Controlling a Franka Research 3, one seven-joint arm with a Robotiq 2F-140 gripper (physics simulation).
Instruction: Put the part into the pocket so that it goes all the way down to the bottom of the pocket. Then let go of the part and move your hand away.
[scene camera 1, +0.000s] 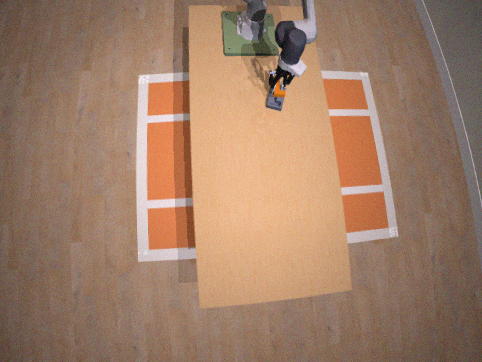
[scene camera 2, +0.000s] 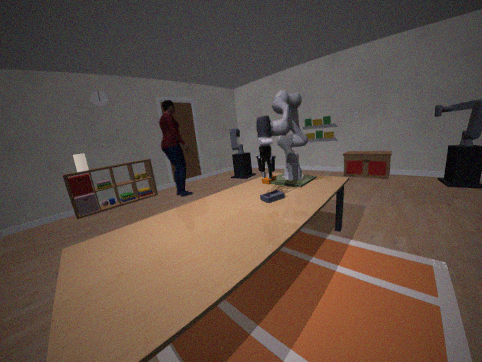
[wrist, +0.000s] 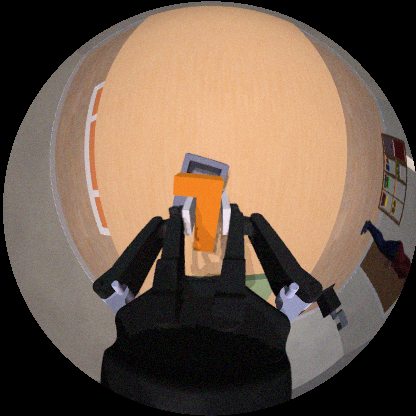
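An orange L-shaped part (scene camera 1: 280, 90) (scene camera 2: 266, 181) (wrist: 206, 192) is held between the fingers. My gripper (wrist: 208, 198) is shut on its long leg; the short leg points left in the wrist view. The grey-blue block with the pocket (scene camera 1: 274, 106) (scene camera 2: 272, 197) (wrist: 186, 164) lies on the table. The part hangs above the block, apart from it, and hides most of it in the wrist view. The block looks turned slightly relative to the part. The far end of the pocket shows past the part; the rest of the pocket is hidden.
The wooden table (scene camera 1: 265, 200) (scene camera 2: 165, 250) (wrist: 225, 90) bears the block. The green base plate (scene camera 1: 232, 47) (scene camera 2: 305, 181) of the arm stands at the table's end, behind the gripper. A person (scene camera 2: 172, 145) stands on the floor away from the table, near a low shelf unit.
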